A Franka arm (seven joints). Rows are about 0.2 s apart.
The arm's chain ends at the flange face. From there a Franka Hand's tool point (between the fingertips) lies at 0.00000 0.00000 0.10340 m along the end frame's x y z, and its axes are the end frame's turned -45 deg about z.
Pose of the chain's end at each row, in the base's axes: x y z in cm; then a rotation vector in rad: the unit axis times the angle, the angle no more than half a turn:
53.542, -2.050, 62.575, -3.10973, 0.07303, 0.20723
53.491, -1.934, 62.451, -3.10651, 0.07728, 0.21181
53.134, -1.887, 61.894, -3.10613, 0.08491, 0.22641
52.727, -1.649, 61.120, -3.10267, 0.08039, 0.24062
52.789, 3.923, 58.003, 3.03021, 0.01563, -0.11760
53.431, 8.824, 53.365, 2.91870, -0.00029, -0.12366
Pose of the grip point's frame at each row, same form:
52.177, -1.769, 52.329, -2.85702, -1.10557, 0.17439
52.096, -1.622, 52.210, -2.85491, -1.10018, 0.17688
51.643, -1.577, 51.667, -2.85423, -1.09187, 0.19044
51.142, -1.313, 50.908, -2.84652, -1.09358, 0.20169
51.996, 2.794, 47.755, 2.82613, 1.18774, -0.17400
52.567, 6.567, 43.311, 2.73542, 1.13273, -0.24129

